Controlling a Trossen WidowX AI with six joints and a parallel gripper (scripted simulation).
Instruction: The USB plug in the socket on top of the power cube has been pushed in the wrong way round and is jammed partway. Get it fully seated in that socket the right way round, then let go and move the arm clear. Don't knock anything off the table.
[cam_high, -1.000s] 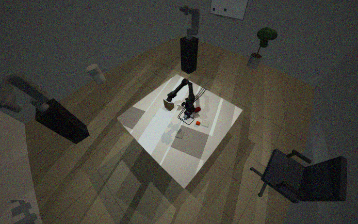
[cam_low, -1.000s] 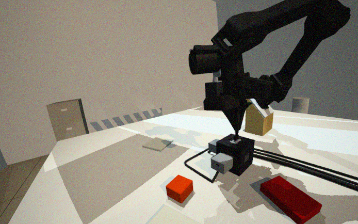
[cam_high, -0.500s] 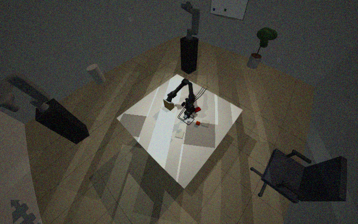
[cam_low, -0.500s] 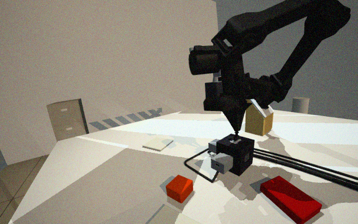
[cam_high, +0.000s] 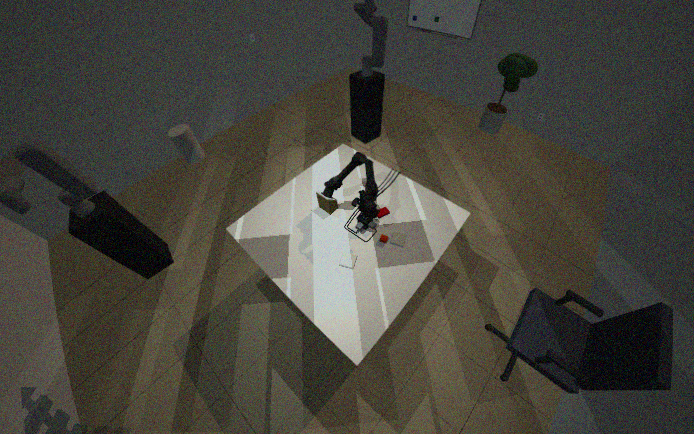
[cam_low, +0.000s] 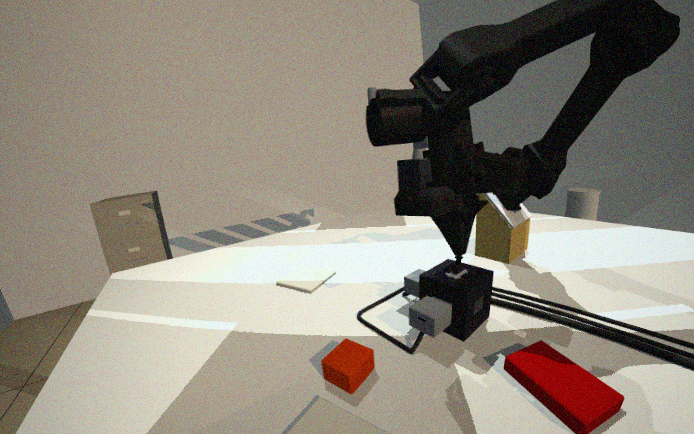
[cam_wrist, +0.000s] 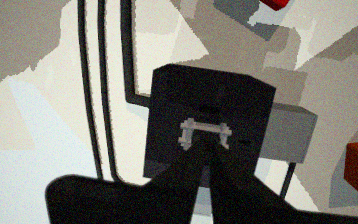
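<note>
The USB plug lies 2 cm below my gripper tip. Also, from my gripper tip: red flat block: 2 cm ahead, 15 cm to the left, 10 cm below; orange cube: 18 cm ahead, 9 cm below; grey-framed socket: 4 cm below.
</note>
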